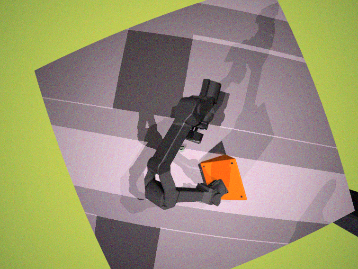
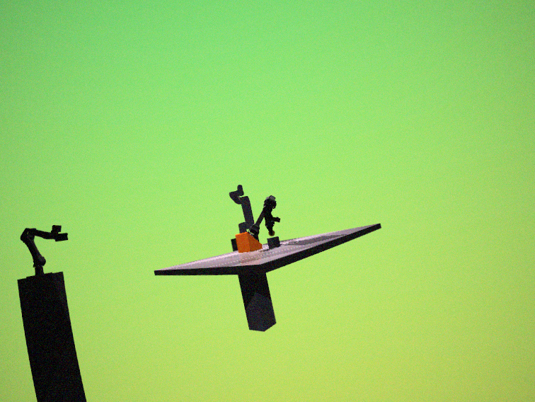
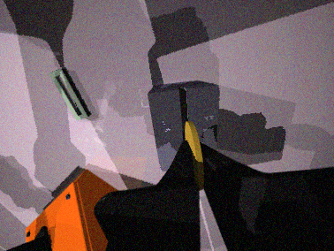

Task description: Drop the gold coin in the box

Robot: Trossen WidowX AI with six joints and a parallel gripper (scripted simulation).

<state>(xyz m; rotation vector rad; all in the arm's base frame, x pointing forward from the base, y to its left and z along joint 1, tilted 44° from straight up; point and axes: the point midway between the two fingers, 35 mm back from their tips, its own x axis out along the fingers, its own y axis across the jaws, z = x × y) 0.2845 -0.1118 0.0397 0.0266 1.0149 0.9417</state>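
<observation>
The gold coin is 10 mm above my gripper tip.
</observation>
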